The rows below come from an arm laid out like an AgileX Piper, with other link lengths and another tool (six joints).
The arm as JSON. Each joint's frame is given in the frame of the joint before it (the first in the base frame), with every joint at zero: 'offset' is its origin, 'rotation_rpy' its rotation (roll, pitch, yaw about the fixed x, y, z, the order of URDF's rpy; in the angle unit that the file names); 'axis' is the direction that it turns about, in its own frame. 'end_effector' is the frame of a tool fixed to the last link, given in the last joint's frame.
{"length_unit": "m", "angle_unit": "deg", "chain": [
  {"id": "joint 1", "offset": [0.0, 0.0, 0.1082], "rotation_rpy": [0.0, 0.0, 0.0], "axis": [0.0, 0.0, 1.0]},
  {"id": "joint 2", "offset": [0.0, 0.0, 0.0], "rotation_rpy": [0.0, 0.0, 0.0], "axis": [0.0, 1.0, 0.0]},
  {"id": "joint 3", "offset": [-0.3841, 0.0, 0.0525], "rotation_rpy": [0.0, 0.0, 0.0], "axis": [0.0, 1.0, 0.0]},
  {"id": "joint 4", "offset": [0.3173, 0.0, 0.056], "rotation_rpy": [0.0, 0.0, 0.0], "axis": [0.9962, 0.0, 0.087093]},
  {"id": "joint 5", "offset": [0.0, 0.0, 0.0], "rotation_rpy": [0.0, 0.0, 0.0], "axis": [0.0, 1.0, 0.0]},
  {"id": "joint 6", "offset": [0.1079, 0.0, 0.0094], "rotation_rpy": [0.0, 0.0, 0.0], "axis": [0.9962, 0.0, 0.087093]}
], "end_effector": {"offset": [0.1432, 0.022, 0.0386], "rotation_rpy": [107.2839, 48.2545, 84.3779]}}
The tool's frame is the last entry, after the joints.
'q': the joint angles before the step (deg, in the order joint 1, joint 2, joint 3, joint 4, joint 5, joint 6). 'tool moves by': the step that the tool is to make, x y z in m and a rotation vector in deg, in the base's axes. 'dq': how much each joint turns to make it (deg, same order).
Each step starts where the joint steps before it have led.
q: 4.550, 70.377, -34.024, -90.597, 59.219, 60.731
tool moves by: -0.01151, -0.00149, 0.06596, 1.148, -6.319, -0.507
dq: 0.000, -6.147, -5.789, 4.080, 0.322, -6.438
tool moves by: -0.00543, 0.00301, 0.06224, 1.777, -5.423, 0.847
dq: -0.001, -3.555, -7.343, 4.338, -0.615, -6.330
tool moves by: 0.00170, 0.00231, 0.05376, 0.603, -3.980, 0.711
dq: 0.002, -0.491, -7.505, 2.672, -0.087, -4.727
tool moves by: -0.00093, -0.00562, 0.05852, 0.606, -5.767, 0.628
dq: -2.497, 0.000, -7.649, 2.004, -2.670, -2.887
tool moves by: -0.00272, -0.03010, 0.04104, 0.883, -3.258, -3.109
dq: -6.843, 2.282, -7.507, 3.556, -2.918, -3.422
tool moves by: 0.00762, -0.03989, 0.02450, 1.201, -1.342, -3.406
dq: -8.233, 4.464, -7.402, 4.967, -3.559, -3.945
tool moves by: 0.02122, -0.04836, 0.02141, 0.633, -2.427, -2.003
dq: -8.556, 6.432, -7.943, 4.763, -5.689, -2.445
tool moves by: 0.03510, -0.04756, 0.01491, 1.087, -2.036, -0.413
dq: -5.899, 8.328, -10.023, 6.201, -3.950, -3.750
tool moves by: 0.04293, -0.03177, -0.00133, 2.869, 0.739, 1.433
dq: -2.457, 8.538, -11.415, 10.043, 0.620, -8.762
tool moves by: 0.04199, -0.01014, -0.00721, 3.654, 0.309, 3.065
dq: -0.302, 6.919, -10.047, 9.638, 2.496, -7.456
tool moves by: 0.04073, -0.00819, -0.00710, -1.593, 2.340, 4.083
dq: -0.332, 6.095, -7.646, 5.779, -0.700, -8.456
